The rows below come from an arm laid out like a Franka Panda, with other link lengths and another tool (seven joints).
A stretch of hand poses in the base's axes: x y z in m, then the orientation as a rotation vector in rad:
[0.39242, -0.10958, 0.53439, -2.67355, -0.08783, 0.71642]
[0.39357, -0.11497, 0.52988, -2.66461, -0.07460, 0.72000]
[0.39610, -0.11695, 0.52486, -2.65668, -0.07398, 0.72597]
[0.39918, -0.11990, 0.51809, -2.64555, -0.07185, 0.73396]
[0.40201, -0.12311, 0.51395, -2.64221, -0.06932, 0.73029]
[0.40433, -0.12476, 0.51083, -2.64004, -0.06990, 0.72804]
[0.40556, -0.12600, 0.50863, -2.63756, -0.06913, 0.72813]
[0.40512, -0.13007, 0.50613, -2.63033, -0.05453, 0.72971]
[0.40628, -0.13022, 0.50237, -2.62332, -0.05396, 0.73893]
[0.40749, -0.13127, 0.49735, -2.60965, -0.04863, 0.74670]
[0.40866, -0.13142, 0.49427, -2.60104, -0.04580, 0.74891]
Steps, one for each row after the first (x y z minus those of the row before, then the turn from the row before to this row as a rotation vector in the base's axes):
[0.00115, -0.00539, -0.00451, 0.00549, 0.00600, -0.01008]
[0.00253, -0.00198, -0.00502, 0.00594, 0.00570, -0.00084]
[0.00308, -0.00295, -0.00677, 0.00819, 0.00795, -0.00210]
[0.00283, -0.00321, -0.00414, 0.00359, -0.00140, -0.00314]
[0.00232, -0.00165, -0.00312, 0.00267, -0.00114, -0.00050]
[0.00123, -0.00124, -0.00220, 0.00218, 0.00069, -0.00101]
[-0.00044, -0.00407, -0.00250, 0.00396, 0.00467, -0.01109]
[0.00116, -0.00015, -0.00376, 0.00431, 0.00772, 0.00009]
[0.00121, -0.00105, -0.00502, 0.01002, 0.00886, -0.00484]
[0.00117, -0.00015, -0.00308, 0.00702, 0.00372, -0.00327]

